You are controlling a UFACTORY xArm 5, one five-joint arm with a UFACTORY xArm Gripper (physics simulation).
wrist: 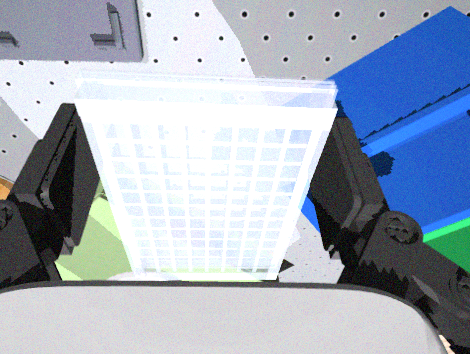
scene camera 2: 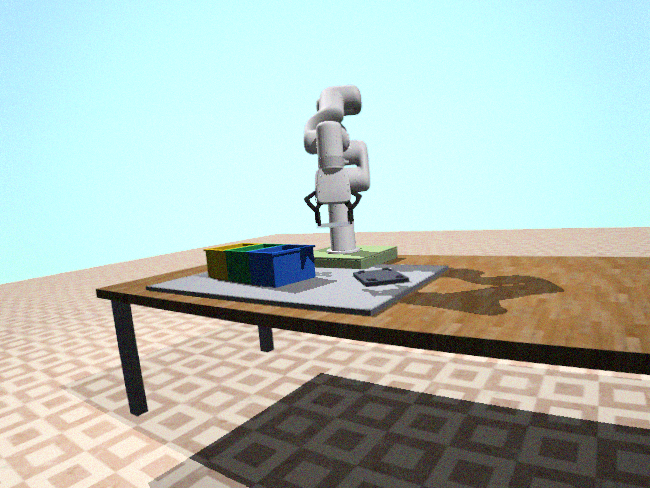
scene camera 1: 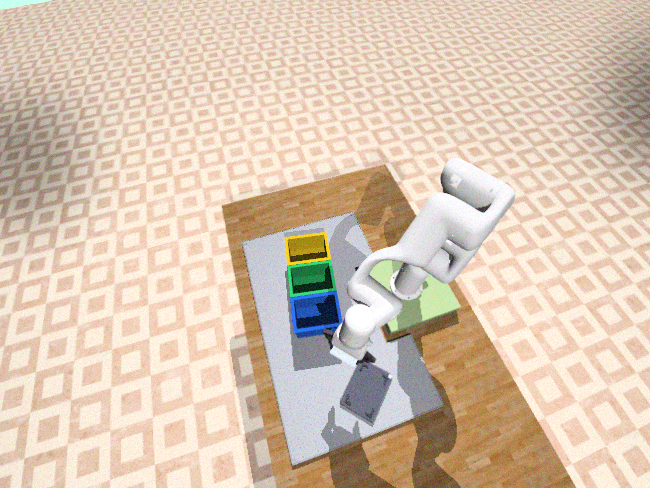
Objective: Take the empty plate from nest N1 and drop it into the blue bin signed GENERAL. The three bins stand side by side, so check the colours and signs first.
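Frame: origin at the arm's base, x right, y down, z ahead, level; metres.
Where they show: gripper, fingertip midpoint: (wrist: 208, 139) (scene camera 2: 334, 225) (scene camera 1: 345, 352); arm's base at its link origin: (scene camera 2: 343, 251) (scene camera 1: 405, 285).
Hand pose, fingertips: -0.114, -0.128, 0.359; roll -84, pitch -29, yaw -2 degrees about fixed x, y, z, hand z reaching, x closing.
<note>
Things, the pixels of their top centre, and the offset from my fingertips, as dx, dy, dz. Level surfaces: height alone.
- dark grey nest at its top centre: (scene camera 2: 379, 272) (scene camera 1: 366, 389) -0.117, +0.144, -0.020
- blue bin at its top centre: (wrist: 452, 260) (scene camera 2: 255, 247) (scene camera 1: 311, 277) +0.301, +0.062, -0.043
- grey perforated board at its surface level: dy +0.161
- wooden table at its surface level: dy +0.174
My gripper (scene camera 2: 334, 222) (wrist: 208, 139) is shut on the clear, white-gridded plate (wrist: 205, 185), with one finger at each long side. In scene camera 2 the plate (scene camera 2: 336, 225) is a thin pale strip between the fingertips, level and well above the board. In scene camera 1 a white edge of the plate (scene camera 1: 343, 357) shows under the gripper. The dark grey nest (scene camera 1: 366, 392) (scene camera 2: 380, 275) (wrist: 65, 30) lies bare on the board. The blue bin (scene camera 1: 316, 313) (scene camera 2: 286, 266) (wrist: 425, 175) stands beside the gripper, at the near end of the bin row. No sign can be read on it.
The green bin (scene camera 1: 311, 278) (scene camera 2: 238, 266) (wrist: 452, 245) stands against the blue one, and the yellow bin (scene camera 1: 307, 247) (scene camera 2: 216, 264) stands beyond it. They stand on a grey perforated board (scene camera 1: 309, 420) (scene camera 2: 336, 302) on the wooden table (scene camera 1: 498, 409) (scene camera 2: 525, 315). The arm's base stands on a light green block (scene camera 1: 441, 304) (scene camera 2: 380, 254).
</note>
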